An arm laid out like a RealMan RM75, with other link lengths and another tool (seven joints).
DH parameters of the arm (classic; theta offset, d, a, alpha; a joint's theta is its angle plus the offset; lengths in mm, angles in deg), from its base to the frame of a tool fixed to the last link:
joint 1: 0 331.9 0 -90
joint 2: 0 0 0 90
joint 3: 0 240.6 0 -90
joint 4: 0 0 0 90
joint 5: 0 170.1 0 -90
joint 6: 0 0 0 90
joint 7: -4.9 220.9 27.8 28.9
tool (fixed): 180 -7 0 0
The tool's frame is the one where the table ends.
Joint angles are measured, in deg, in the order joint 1, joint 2, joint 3, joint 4, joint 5, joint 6, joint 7. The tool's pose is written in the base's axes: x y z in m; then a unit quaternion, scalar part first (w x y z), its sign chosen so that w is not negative. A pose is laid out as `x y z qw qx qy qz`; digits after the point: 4 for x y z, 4 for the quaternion.
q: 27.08 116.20 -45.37 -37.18 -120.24 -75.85 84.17
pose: 0.2964 0.3085 0.0275 0.0387 -0.2616 -0.8662 -0.4239
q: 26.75 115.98 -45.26 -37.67 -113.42 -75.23 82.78
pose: 0.2817 0.3256 0.0384 0.0854 -0.2657 -0.8465 -0.4534
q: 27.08 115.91 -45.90 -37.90 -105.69 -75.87 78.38
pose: 0.2582 0.3420 0.0488 0.1440 -0.2392 -0.8342 -0.4756
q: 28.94 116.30 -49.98 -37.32 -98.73 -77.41 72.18
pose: 0.2230 0.3499 0.0440 0.1985 -0.1786 -0.8428 -0.4673
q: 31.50 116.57 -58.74 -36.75 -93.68 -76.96 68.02
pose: 0.1923 0.3475 0.0239 0.2201 -0.1124 -0.8670 -0.4327
